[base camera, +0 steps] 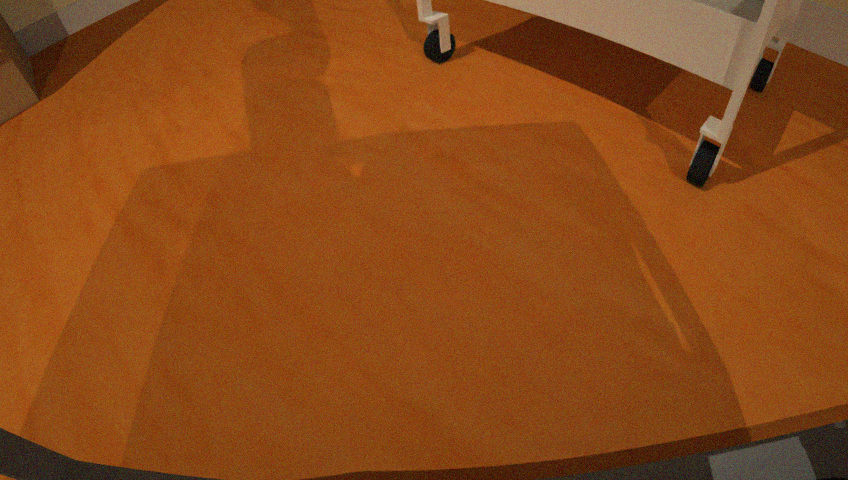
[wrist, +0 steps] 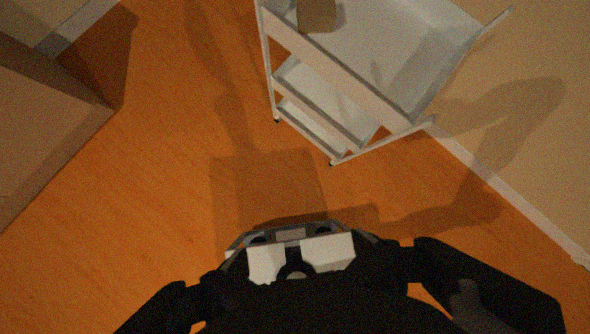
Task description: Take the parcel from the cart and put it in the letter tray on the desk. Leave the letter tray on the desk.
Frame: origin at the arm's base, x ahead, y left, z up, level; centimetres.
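Seen in the pictures: gripper, between the fingertips: (wrist: 300, 250).
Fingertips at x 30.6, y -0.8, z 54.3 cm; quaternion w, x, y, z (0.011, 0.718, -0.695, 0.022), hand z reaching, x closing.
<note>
A point is followed by its place in that frame.
The parcel (wrist: 316, 17) {z 31.2, x 74.7, y -12.8 cm}, a brown box, stands on the top shelf of the white cart (base camera: 642, 29) {z -24.2, x 52.9, y -22.0 cm} (wrist: 340, 67) {z 33.2, x 59.9, y -15.5 cm}, cut off by the top edge of the wrist view. In the base camera view the cart's lower panel, legs and black wheels show at the upper right. My gripper (wrist: 300, 250) {z 54.3, x 30.6, y -0.8 cm} is open and empty, pointing down above the robot's base and apart from the cart and parcel. The letter tray does not show in either view, and I cannot make out the desk for certain.
A large brown piece of furniture (base camera: 11, 83) {z -32.7, x 92.4, y 98.6 cm} (wrist: 40, 125) {z -12.6, x 77.5, y 105.6 cm} stands at the left, across a stretch of orange floor (wrist: 165, 125) {z -39.7, x 82.0, y 66.8 cm} from the cart. A tan wall (wrist: 540, 165) {z -8.3, x 28.9, y -124.8 cm} with a pale skirting board (wrist: 520, 200) {z -32.1, x 7.5, y -142.4 cm} runs behind and right of the cart.
</note>
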